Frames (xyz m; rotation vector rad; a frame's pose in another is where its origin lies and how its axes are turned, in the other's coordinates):
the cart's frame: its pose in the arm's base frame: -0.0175 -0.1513 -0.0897 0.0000 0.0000 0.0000
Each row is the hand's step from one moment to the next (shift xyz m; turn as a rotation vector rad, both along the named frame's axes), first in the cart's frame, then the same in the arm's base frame.
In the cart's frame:
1: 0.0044 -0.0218 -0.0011 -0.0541 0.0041 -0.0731
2: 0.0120 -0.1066 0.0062 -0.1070 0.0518 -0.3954
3: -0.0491 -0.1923 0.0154 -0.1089 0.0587 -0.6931
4: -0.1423 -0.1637 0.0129 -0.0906 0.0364 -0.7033
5: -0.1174 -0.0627 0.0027 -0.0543 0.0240 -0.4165
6: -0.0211 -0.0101 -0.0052 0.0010 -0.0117 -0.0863
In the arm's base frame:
1: 0.0044 -0.0218 -0.0011 -0.0541 0.0041 -0.0731
2: 0.0120 -0.1066 0.0062 -0.1070 0.0518 -0.3954
3: -0.0491 -0.1923 0.0154 -0.1089 0.0587 -0.6931
4: -0.1423 -0.1637 0.0129 -0.0906 0.0364 -0.7033
5: -0.1174 -0.0627 0.0027 -0.0543 0.0240 -0.4165
6: -0.0211 -0.0101 -0.0052 0.0010 -0.0117 -0.0863

